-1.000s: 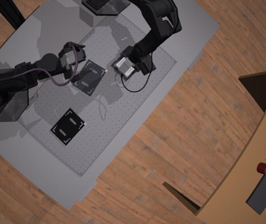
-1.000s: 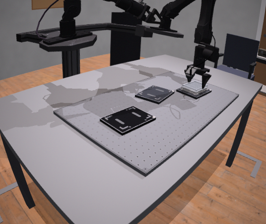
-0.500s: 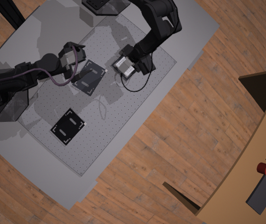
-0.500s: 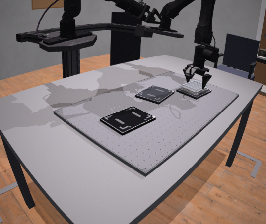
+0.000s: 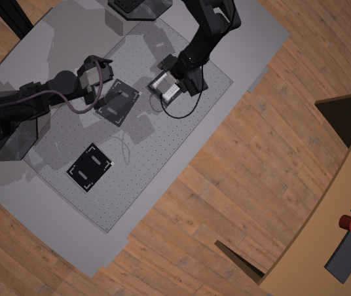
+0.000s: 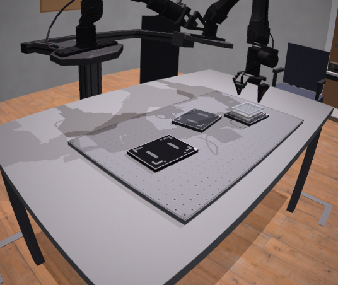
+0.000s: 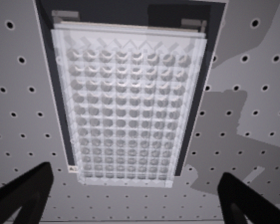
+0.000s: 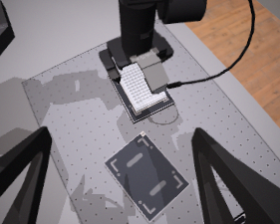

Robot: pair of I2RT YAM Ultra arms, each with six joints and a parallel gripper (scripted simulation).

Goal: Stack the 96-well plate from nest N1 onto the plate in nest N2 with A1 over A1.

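The clear 96-well plate lies 1 cm ahead of my left hand and 5 cm below it. Round my left hand: A1 label 5 cm behind, 12 cm to the right, 7 cm below; black nest 47 cm to the right, 8 cm below.
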